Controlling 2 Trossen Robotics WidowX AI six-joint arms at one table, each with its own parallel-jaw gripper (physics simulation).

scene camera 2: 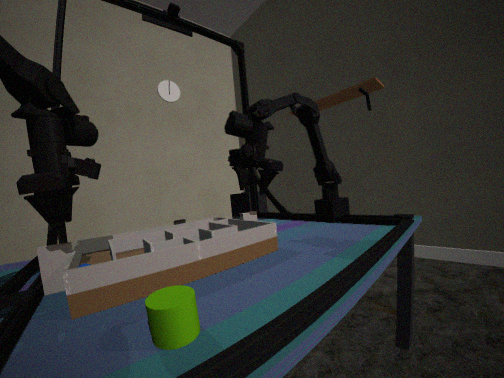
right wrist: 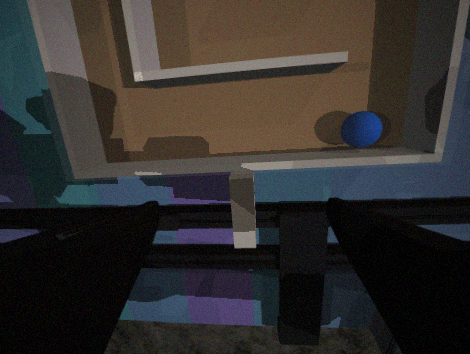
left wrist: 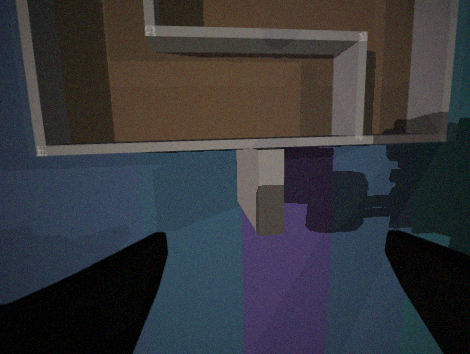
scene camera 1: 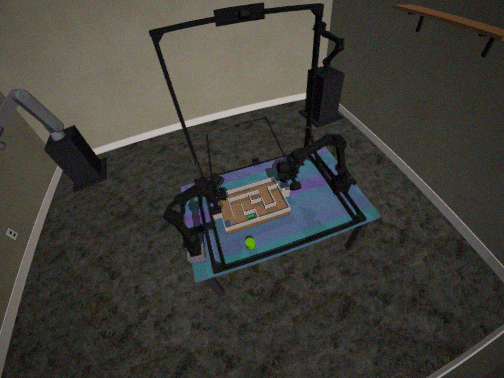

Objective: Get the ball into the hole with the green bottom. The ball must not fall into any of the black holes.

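The blue ball point(scene camera 1: 227, 223) point(scene camera 2: 85, 266) point(right wrist: 362, 129) lies on the floor of the walled maze point(scene camera 1: 265, 220) point(scene camera 2: 175, 276) point(left wrist: 150, 144) point(right wrist: 350, 161), near its front left corner in scene camera 1. The green-bottomed hole point(scene camera 1: 251, 216) is by the maze's front wall. I cannot make out any black hole for certain. My left gripper point(scene camera 1: 294, 184) point(scene camera 2: 256, 186) point(left wrist: 274, 241) is open and empty, above the maze's right handle point(scene camera 1: 285, 191) point(left wrist: 271, 192). My right gripper point(scene camera 1: 219, 202) point(scene camera 2: 57, 241) point(right wrist: 243, 207) is open, close to the left handle point(scene camera 2: 52, 270) point(right wrist: 243, 220), which shows between its fingers, not gripped.
A bright green cylinder point(scene camera 1: 250, 243) point(scene camera 2: 173, 316) stands in front of the maze. Black frame rails point(scene camera 1: 295, 241) run along the table point(scene camera 1: 320, 200) edges. Frame posts point(scene camera 1: 175, 95) rise behind the table. A light box-shaped base point(scene camera 1: 196, 256) is at the front left corner.
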